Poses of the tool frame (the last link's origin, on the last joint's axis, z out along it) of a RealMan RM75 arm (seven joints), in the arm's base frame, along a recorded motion.
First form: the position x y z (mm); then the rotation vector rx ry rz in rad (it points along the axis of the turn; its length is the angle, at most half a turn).
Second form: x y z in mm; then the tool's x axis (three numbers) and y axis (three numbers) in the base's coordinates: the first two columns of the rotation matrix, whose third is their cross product. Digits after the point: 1 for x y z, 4 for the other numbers.
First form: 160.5 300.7 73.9 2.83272 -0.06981 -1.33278
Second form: 160.5 300.7 73.9 0.6367 -0.0447 -0.7698 -0.0360 -0.9990 0.0282
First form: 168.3 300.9 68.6 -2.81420 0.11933 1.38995
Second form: 168.3 300.9 68.6 0.6055 -0.0678 -0.7930 -0.0683 -0.9971 0.0331
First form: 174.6 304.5 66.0 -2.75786 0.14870 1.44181
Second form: 174.6 304.5 66.0 0.5672 -0.0724 -0.8204 -0.0965 -0.9951 0.0211
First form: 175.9 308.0 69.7 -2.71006 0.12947 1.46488
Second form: 175.9 308.0 69.7 0.5454 -0.0461 -0.8369 -0.1014 -0.9948 -0.0113
